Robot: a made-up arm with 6 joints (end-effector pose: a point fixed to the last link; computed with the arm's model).
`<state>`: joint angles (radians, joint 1 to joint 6).
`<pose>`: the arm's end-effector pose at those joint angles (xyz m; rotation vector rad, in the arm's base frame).
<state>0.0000 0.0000 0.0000 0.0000 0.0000 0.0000</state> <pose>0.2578 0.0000 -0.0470 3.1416 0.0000 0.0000</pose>
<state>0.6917 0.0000 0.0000 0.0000 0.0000 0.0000</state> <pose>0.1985 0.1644 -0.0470 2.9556 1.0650 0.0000</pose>
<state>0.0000 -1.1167 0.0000 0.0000 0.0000 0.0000</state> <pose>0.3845 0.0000 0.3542 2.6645 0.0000 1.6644</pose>
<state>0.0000 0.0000 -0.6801 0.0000 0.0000 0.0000</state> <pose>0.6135 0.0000 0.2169 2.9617 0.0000 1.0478</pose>
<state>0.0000 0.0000 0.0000 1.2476 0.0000 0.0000</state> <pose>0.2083 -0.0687 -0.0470 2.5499 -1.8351 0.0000</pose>
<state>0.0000 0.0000 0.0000 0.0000 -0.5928 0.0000</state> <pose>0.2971 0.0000 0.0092 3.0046 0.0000 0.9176</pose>
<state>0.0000 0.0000 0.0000 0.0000 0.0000 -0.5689</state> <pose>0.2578 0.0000 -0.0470 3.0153 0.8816 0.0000</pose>
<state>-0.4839 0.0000 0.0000 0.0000 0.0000 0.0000</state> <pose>0.2282 -0.1199 -0.0470 3.0501 -0.7527 0.0000</pose>
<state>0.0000 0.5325 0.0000 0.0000 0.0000 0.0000</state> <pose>0.0688 0.0000 -0.1361 3.0309 0.0000 -0.8266</pose>
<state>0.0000 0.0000 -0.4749 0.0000 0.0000 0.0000</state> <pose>0.5264 0.0000 0.1125 3.0534 0.0000 0.7390</pose>
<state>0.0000 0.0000 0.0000 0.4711 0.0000 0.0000</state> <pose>0.2499 -0.0329 -0.0470 3.0548 -0.7332 0.0000</pose>
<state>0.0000 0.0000 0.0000 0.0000 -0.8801 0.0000</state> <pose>0.3028 0.0000 0.0424 2.8423 0.0000 1.3383</pose>
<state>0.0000 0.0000 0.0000 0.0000 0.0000 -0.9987</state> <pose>0.2578 0.0000 -0.0470 2.7580 1.5044 0.0000</pose>
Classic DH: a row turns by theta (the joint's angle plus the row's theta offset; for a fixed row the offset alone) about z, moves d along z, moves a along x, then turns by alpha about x. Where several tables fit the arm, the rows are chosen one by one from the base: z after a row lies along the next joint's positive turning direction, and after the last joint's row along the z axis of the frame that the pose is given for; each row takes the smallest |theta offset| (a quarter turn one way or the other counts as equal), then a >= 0, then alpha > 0; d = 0 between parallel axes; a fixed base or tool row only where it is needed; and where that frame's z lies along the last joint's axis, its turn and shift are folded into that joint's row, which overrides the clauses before.
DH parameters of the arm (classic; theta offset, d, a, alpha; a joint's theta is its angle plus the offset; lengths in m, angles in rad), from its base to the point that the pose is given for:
joint 1: 0 0.255 0 -1.5708
joint 2: -1.3848 0 0.3385 0
joint 3: 1.3848 0 0.1227 -1.5708
joint 4: 0 0.5422 0 1.5708
joint 5: 0 0 0.0725 -1.5708
joint 6: 0 0.0925 0 0

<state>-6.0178 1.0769 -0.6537 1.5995 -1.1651 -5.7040</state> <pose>0.2432 -0.0516 -0.1584 1.4491 -1.5393 1.1328</pose>
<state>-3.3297 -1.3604 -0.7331 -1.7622 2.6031 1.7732</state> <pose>-0.0283 0.1150 0.7597 -2.1804 0.2870 -1.3418</pose>
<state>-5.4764 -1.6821 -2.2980 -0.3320 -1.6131 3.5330</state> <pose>-0.5900 -0.5738 0.4377 0.3357 -2.3725 0.1590</pose>
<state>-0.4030 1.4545 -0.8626 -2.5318 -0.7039 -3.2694</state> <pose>0.0677 0.0428 -0.2539 -2.0269 1.1417 1.5683</pose>
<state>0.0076 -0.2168 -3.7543 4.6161 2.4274 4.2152</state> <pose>-0.4833 -0.1185 0.8456 2.2505 0.1006 0.7096</pose>
